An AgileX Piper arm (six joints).
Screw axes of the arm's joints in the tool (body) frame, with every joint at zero. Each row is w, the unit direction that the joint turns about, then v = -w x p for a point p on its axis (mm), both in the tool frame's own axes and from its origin. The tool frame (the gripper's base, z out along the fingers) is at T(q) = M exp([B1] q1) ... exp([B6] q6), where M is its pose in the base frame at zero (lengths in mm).
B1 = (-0.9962, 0, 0.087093, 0, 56.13, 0)
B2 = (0, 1, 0, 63.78, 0, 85.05)
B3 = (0, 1, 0, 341.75, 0, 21.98)
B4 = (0, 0, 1, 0, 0, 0)
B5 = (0, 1, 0, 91, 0, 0)
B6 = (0, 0, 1, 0, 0, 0)
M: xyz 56.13 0 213.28 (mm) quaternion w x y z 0.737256 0 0.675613 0
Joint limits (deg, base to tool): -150..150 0..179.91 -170..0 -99.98..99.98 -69.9..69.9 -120..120
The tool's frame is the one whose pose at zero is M.
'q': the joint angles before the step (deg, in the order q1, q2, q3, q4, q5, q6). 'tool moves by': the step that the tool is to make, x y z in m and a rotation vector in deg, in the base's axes. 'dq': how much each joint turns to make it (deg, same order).
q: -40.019 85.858 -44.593 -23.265 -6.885 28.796
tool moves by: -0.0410 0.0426 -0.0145 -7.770 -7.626 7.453
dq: -1.267 -8.842 17.015 0.028 -19.879 -6.651
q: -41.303 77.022 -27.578 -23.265 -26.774 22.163
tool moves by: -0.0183 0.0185 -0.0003 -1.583 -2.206 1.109
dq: 0.018 -5.345 5.565 -0.073 -3.065 -0.571
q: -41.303 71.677 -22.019 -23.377 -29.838 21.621
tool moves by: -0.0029 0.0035 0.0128 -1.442 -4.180 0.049
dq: -0.008 -2.692 0.118 0.343 -1.865 0.973
